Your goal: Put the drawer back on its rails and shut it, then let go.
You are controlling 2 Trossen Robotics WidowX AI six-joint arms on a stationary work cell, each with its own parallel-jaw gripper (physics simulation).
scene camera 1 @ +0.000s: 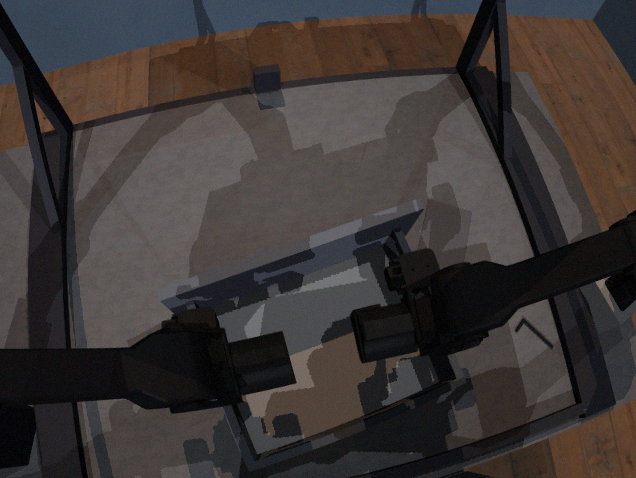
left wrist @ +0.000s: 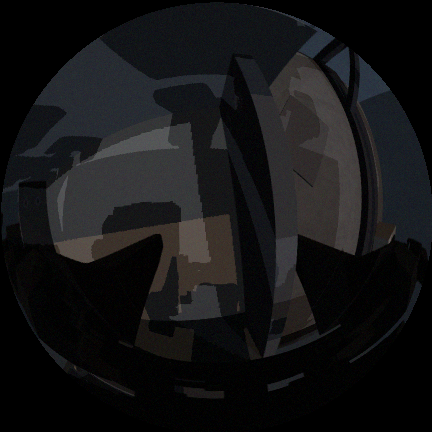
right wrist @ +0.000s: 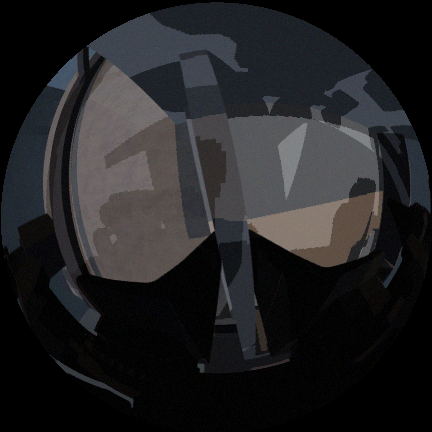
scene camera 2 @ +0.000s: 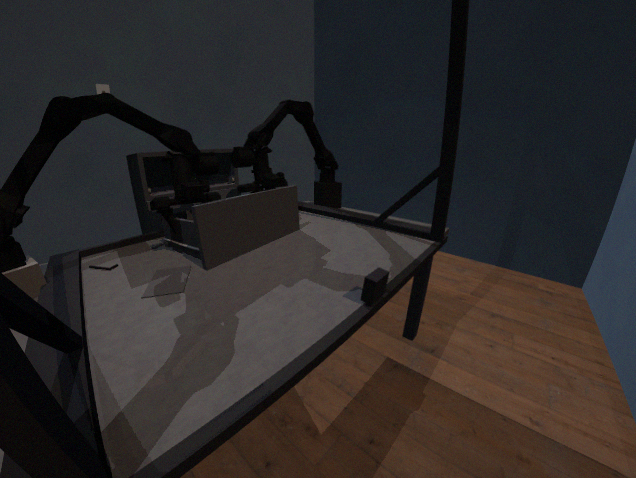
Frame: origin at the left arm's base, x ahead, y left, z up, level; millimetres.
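Seen in the pictures: left gripper, fingertip midpoint: (left wrist: 226, 240) (right wrist: 394, 201); right gripper, fingertip midpoint: (left wrist: 36, 245) (right wrist: 231, 236); left arm's base, origin of the base link: (scene camera 1: 622, 288) (scene camera 2: 5, 267); right arm's base, origin of the base link: (scene camera 2: 327, 182).
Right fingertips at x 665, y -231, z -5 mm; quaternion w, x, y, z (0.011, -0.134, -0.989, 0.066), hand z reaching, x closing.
Note:
Pixels of each thing's top centre, then the offset from my right fingertips to it. "pt": a spot on its surface instead.
- grey drawer, surface spot: (scene camera 1: 334, 249) pt 226 mm back, 73 mm right, 46 mm up
- L-shaped dark rod, middle of its top: (scene camera 1: 535, 337) (scene camera 2: 103, 265) 484 mm back, 206 mm left, 60 mm down
- thin flat plate, middle of its top: (left wrist: 303, 133) (scene camera 1: 445, 237) (scene camera 2: 168, 279) 436 mm back, 34 mm right, 64 mm down
- small dark block, middle of its top: (scene camera 2: 376, 273) (scene camera 1: 266, 69) 308 mm back, 463 mm right, 8 mm down
The grey drawer (scene camera 1: 334, 249) (scene camera 2: 246, 226) stands askew on the table side of the open-fronted cabinet (scene camera 2: 136, 190); its rear end and rails are hidden in scene camera 2. My left gripper (scene camera 1: 413, 313) (scene camera 2: 186, 213) (left wrist: 226, 240) is open, its fingers on either side of the drawer's side wall (left wrist: 286, 200), closer to the wall on the right in the left wrist view. My right gripper (scene camera 2: 267, 180) (right wrist: 231, 236) is shut on the drawer's opposite side wall (right wrist: 227, 180); the drawer front hides its fingertips in scene camera 2.
An L-shaped dark rod (scene camera 1: 537, 333) (scene camera 2: 103, 267) and a thin flat plate (scene camera 2: 177, 287) lie on the table beside the drawer. A small dark block (scene camera 1: 266, 79) (scene camera 2: 374, 287) stands at the table edge. Frame posts (scene camera 2: 453, 113) rise at the table's corners.

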